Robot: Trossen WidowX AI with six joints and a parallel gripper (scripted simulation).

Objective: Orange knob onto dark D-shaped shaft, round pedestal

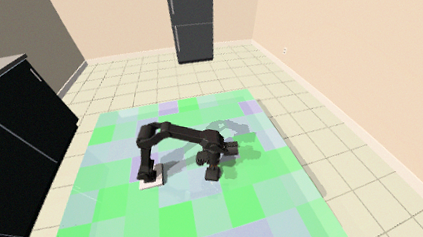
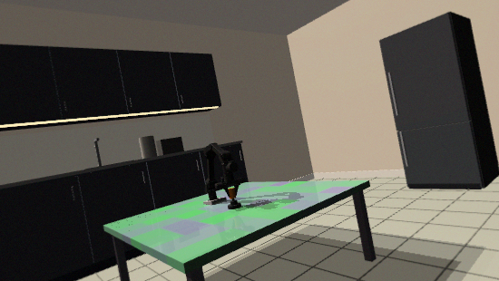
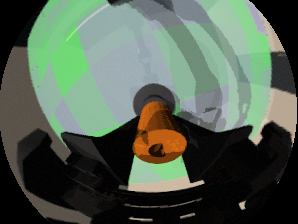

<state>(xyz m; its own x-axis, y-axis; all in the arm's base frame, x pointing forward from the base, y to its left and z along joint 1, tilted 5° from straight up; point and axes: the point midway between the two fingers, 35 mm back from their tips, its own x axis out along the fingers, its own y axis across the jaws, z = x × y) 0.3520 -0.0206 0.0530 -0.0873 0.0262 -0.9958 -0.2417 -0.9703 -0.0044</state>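
Now: the orange knob 20 mm above my gripper tip. Round my gripper tip: dark round pedestal: 40 mm below.
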